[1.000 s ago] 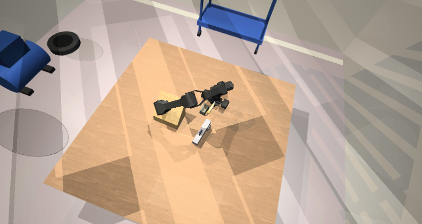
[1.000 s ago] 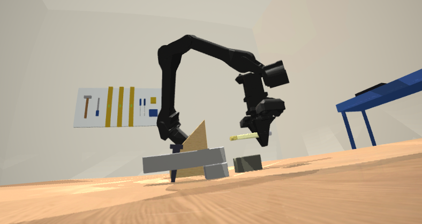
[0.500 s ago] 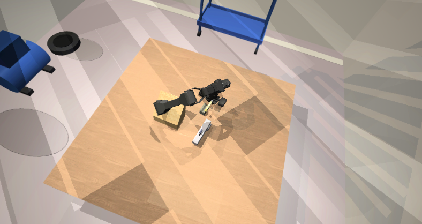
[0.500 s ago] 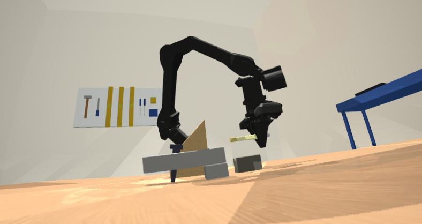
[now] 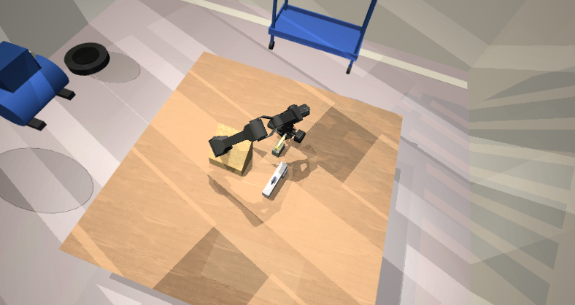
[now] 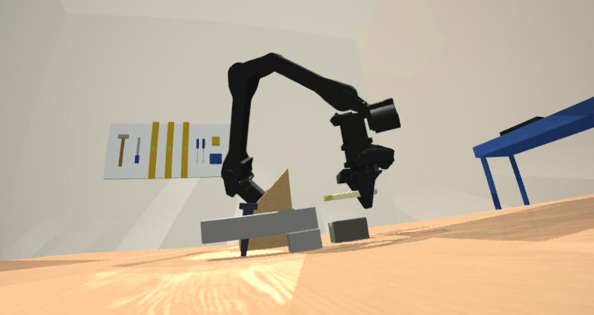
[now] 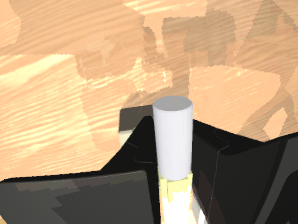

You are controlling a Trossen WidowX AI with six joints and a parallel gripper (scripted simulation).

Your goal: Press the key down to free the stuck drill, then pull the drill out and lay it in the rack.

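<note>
The olive-green block lies 50 mm to the right of my gripper tip, 40 mm below it and 10 mm behind it. Round my gripper tip: dark blue key (240 mm to the right, 50 mm ahead, 10 mm below).
</note>
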